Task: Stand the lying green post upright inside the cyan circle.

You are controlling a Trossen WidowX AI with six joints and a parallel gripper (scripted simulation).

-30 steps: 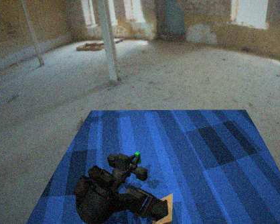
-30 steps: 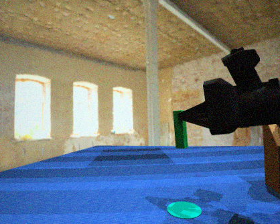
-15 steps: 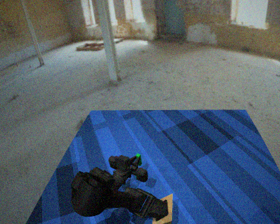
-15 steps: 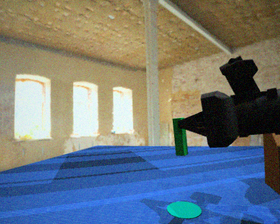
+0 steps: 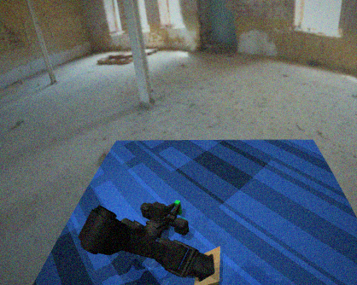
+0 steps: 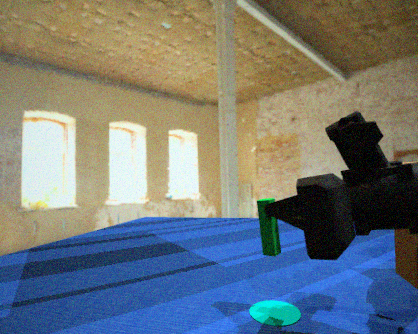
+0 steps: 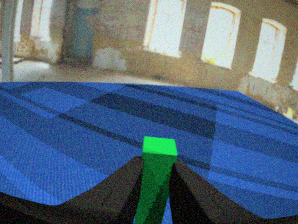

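My gripper tip is 12 cm above the cyan circle. From my gripper tip the other things lie so: green post 2 cm below.
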